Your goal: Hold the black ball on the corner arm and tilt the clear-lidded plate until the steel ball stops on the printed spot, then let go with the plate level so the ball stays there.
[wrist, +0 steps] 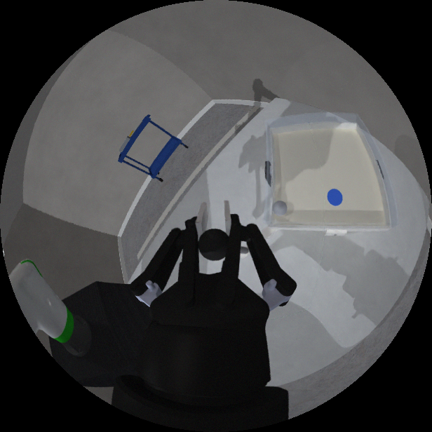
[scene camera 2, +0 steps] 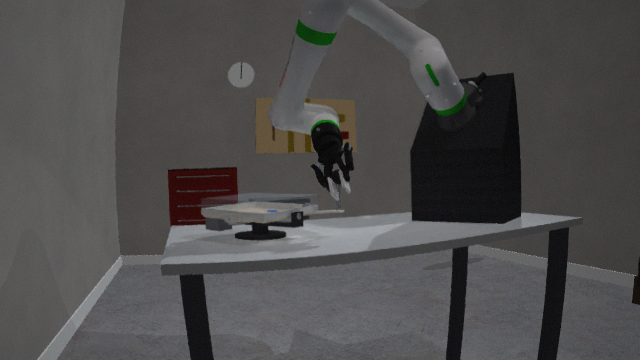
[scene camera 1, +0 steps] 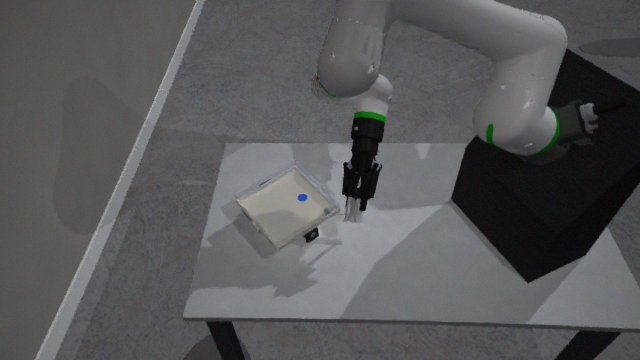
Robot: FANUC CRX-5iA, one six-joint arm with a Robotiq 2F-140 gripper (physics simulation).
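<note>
My gripper [scene camera 1: 355,212] [scene camera 2: 341,192] [wrist: 215,209] is shut on the black ball [wrist: 214,244], beside the plate's right corner in scene camera 1. The ball is hidden by the fingers in the scene views. The thin corner arm [scene camera 2: 327,211] runs from the plate to below the fingers. The cream plate [scene camera 1: 270,220] [scene camera 2: 240,212] [wrist: 310,150] under its clear lid looks near level; a slight tilt is hard to judge. The grey steel ball [scene camera 1: 328,211] [wrist: 279,207] lies in the corner nearest the gripper, apart from the blue printed spot [scene camera 1: 302,197] [scene camera 2: 271,211] [wrist: 335,197].
The plate stands on a round black foot [scene camera 2: 260,235] on the light table [scene camera 1: 400,280] [scene camera 2: 375,237]. A large black block [scene camera 1: 540,210] [scene camera 2: 465,185] stands on the table's right side. A red drawer cabinet [scene camera 2: 202,195] is behind the table. A blue cart [wrist: 166,156] stands by the wall.
</note>
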